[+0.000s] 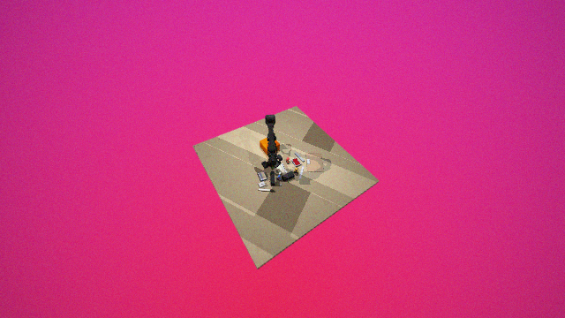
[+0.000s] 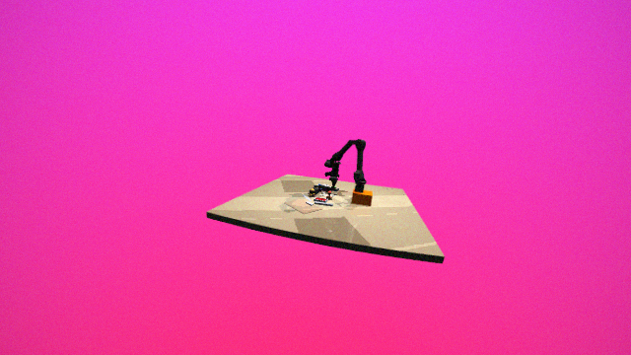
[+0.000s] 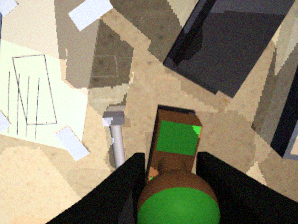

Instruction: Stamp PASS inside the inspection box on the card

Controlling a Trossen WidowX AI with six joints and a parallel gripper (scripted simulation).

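Right now the ink pad is 25 cm to the left of my gripper tip, 5 cm below it and 4 cm ahead of it. Round my gripper tip: long dark flat slab: 9 cm ahead, 5 cm to the right, 4 cm below; white card: 8 cm to the left, 6 cm below, 3 cm ahead; stamp with blue knob: 12 cm ahead, 4 cm below.
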